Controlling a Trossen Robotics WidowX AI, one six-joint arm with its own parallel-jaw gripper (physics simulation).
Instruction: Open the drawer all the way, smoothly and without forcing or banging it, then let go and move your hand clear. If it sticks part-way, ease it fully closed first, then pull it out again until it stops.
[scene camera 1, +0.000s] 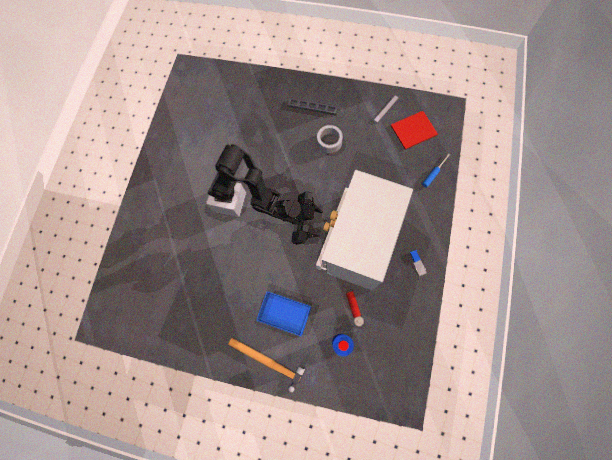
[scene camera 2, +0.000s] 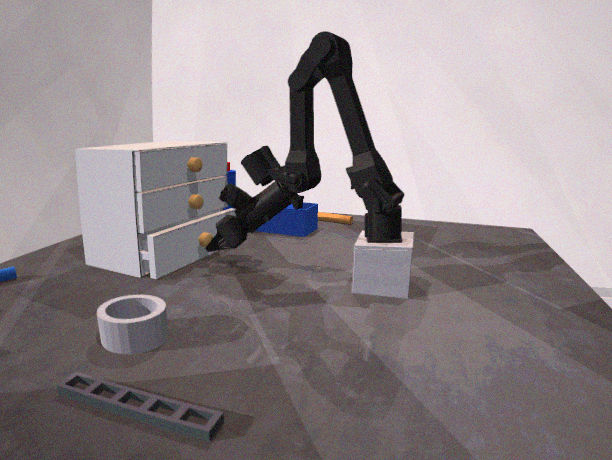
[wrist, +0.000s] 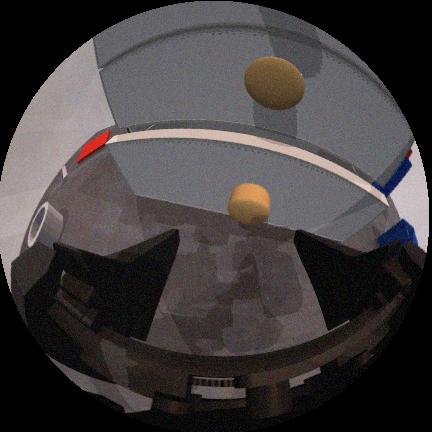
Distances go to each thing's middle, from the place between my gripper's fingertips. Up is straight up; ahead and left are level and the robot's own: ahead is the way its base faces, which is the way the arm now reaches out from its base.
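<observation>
With the blue bin (scene camera 1: 280, 312) as my reference, my gripper is 33 cm to the left of it, 9 cm past it and 1 cm above it. The red block (scene camera 1: 417, 128) is 45 cm to the left of my hand, 33 cm ahead of it and 4 cm below it. I see the grey ring (scene camera 2: 131, 324) 36 cm to the left of my hand and 2 cm below it. The orange-handled tool (scene camera 1: 243, 348), for its part, is 52 cm to the right of my hand, 14 cm behind it and 3 cm below it.
</observation>
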